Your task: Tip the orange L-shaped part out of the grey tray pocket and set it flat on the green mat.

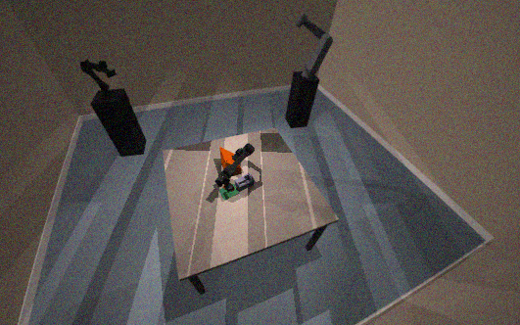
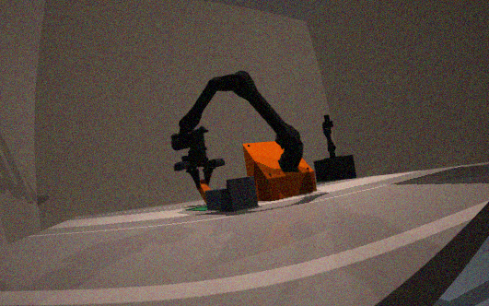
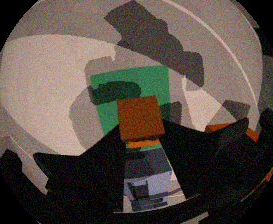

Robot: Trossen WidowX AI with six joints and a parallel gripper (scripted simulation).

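Now: the orange L-shaped part 3 cm below my gripper tip, 2 cm to the left of it and 2 cm behind it. Round my gripper tip: green mat (9 cm below, 2 cm to the left, 1 cm behind).
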